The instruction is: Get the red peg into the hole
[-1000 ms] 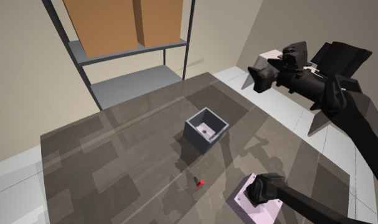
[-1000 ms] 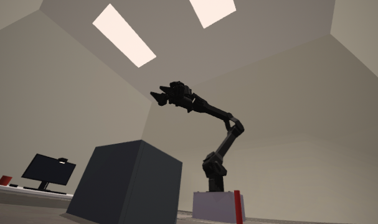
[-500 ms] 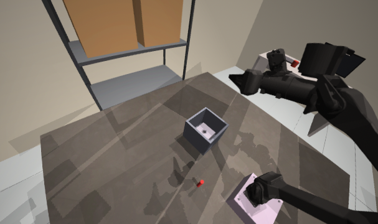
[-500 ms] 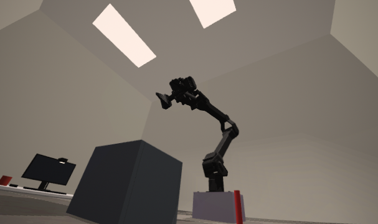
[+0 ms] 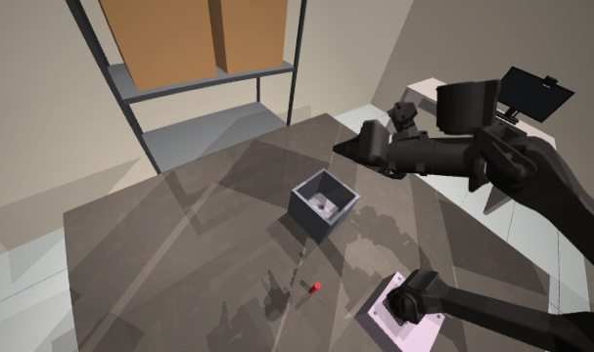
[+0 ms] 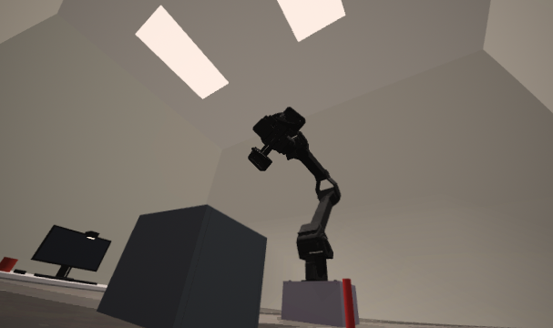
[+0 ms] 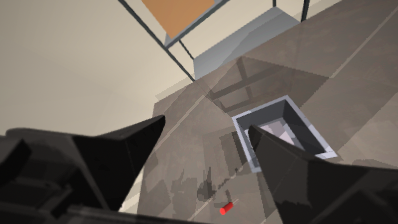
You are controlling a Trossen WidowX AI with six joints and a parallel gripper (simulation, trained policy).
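My gripper tip is 150 mm past the red peg, 100 mm to the right of it and 330 mm above it.
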